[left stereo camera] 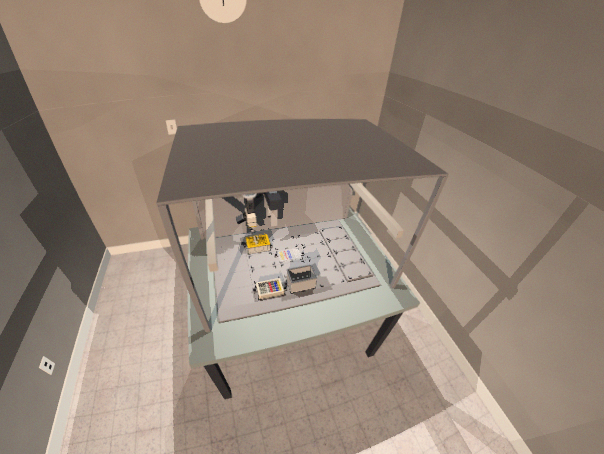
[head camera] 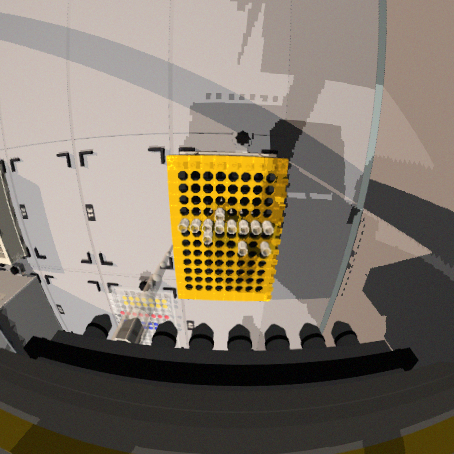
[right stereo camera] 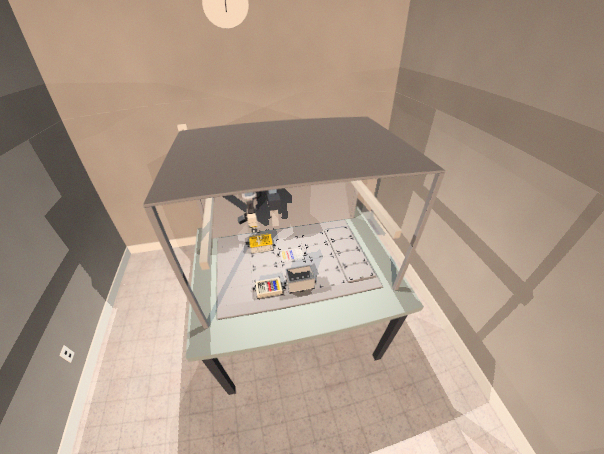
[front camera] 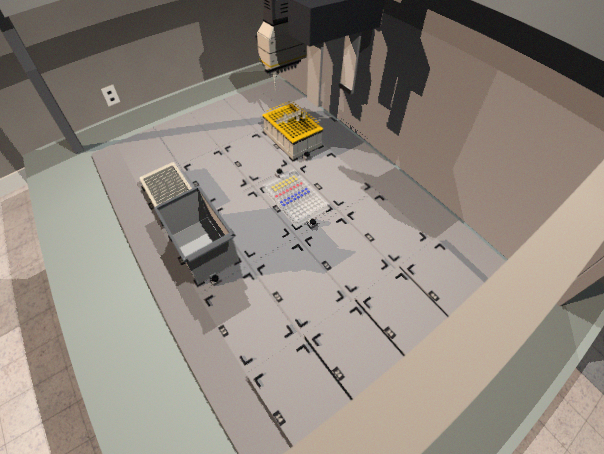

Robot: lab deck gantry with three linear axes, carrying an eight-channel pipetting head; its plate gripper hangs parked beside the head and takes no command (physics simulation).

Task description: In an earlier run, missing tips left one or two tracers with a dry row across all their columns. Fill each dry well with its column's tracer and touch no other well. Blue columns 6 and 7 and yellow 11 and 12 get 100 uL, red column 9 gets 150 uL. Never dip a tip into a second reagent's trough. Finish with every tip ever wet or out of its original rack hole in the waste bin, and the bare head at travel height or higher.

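The pipetting head hangs high above the yellow tip rack. One clear tip is on its leftmost channel in the head view; the other seven nozzles are bare. The rack holds a full row of tips and several single ones beside it. The clear plate shows yellow, red and blue wells; single dry wells are too small to tell. The reagent troughs stand beside the grey waste bin. The parked plate gripper is open, with nothing between its fingers.
Black corner brackets and small numbered labels mark the deck. Dark round knobs stand beside the plate and rack. A frame with posts and a dark roof surrounds the deck.
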